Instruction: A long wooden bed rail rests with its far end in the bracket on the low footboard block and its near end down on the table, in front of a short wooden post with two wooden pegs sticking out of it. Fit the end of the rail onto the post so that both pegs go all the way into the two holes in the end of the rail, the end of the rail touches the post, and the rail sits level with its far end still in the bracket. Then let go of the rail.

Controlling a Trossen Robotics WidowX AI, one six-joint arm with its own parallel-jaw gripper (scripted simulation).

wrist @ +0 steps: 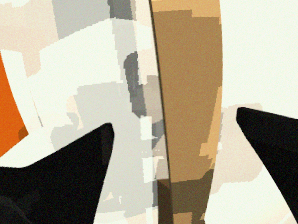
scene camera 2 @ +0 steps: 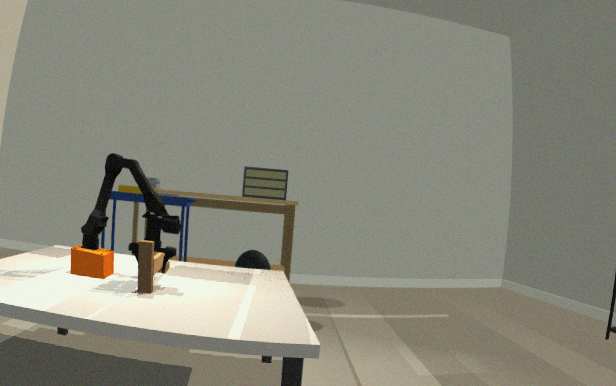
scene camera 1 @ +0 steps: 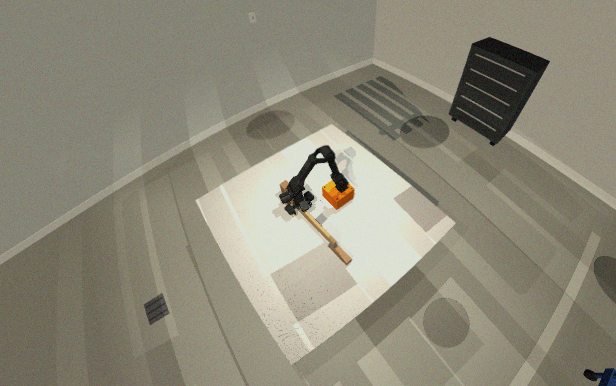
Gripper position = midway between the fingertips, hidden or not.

Observation:
My gripper (wrist: 176,121) is open, holding nothing. Further things: a wooden rail (wrist: 188,48).

